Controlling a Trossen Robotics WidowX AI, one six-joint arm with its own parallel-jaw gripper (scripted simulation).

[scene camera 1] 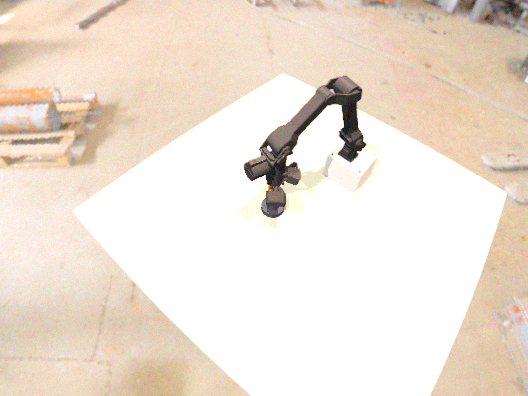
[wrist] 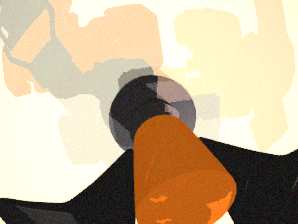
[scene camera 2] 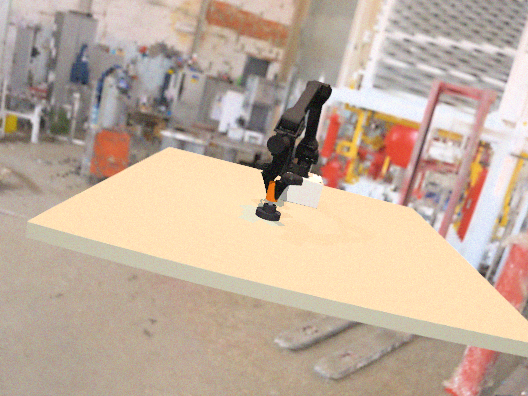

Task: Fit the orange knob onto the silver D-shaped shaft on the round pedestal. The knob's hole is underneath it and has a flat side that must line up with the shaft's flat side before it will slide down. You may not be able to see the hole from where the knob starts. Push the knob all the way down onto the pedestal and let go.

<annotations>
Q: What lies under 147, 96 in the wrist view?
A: A dark round pedestal.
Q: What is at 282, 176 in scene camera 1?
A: My gripper.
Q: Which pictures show my gripper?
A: Scene camera 1, the wrist view and scene camera 2: all of them.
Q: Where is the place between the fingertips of my gripper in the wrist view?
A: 165, 149
</annotations>
